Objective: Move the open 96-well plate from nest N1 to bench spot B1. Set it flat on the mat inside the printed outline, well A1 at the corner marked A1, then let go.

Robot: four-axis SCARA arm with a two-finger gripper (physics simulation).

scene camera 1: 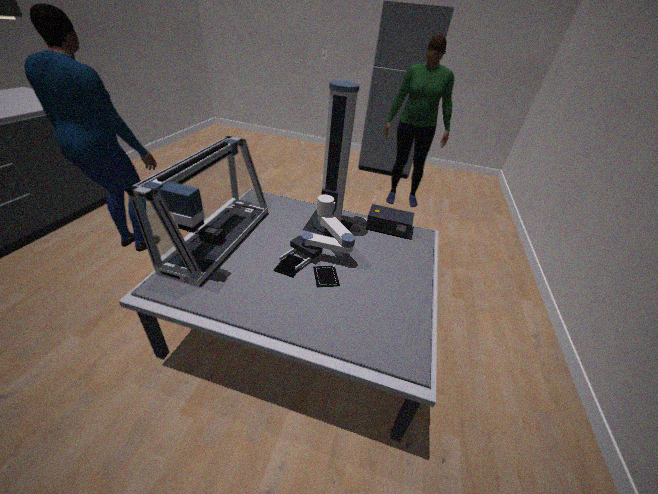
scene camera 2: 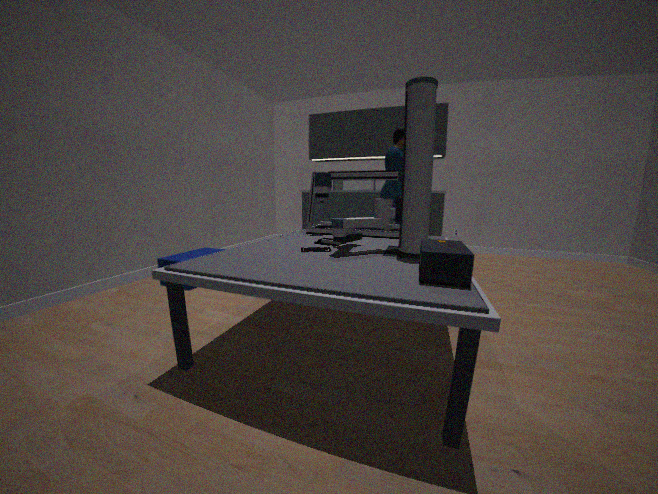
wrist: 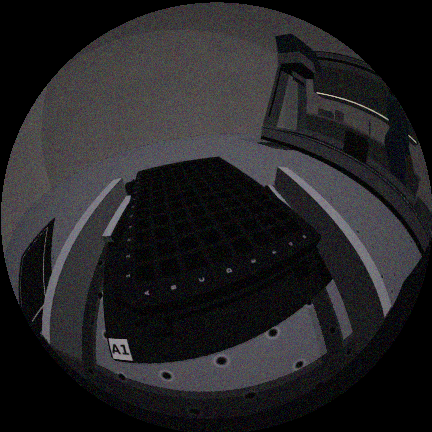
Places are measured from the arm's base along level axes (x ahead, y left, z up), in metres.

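Pixels of known places: gripper, fingertip midpoint: (scene camera 1: 287,263) (scene camera 2: 328,239) (wrist: 198,179); arm's base at its link origin: (scene camera 2: 412,254).
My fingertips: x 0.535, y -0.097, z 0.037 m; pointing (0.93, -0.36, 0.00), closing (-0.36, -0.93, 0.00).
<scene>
For each thing: its top centre in the pictures, then the offset to it from my fingertips. "*": a spot on its surface instead.
- black open 96-well plate at its top centre: (wrist: 193,187) (scene camera 1: 289,262) dx -0.014, dy +0.008, dz +0.002 m
- Bench spot B1 at a spot on its surface: (wrist: 36,272) * dx -0.013, dy +0.196, dz -0.022 m
- blue-grey head at a spot on its surface: (scene camera 1: 183,201) * dx +0.242, dy -0.398, dz +0.429 m
The black open 96-well plate (scene camera 1: 287,266) (wrist: 200,235) lies level, with its A1 tag at the near left corner in the wrist view. My gripper (scene camera 1: 291,261) (wrist: 198,179) is shut on the plate, one finger pad against each long side. The nest under the plate is hidden, and I cannot tell whether the plate is touching it. Bench spot B1 (scene camera 1: 326,276) (scene camera 2: 315,249) (wrist: 36,272) is a black rectangle with a white printed outline, to the right of the plate in scene camera 1 and at the left edge of the wrist view. Its A1 mark is too small to read.
A metal gantry frame (scene camera 1: 249,170) with a blue-grey head (scene camera 1: 183,201) stands at the left of the table. The arm's column (scene camera 1: 340,143) (scene camera 2: 419,164) rises behind the gripper. A dark box (scene camera 1: 390,221) (scene camera 2: 446,263) stands beside it. Two people stand beyond the table.
</scene>
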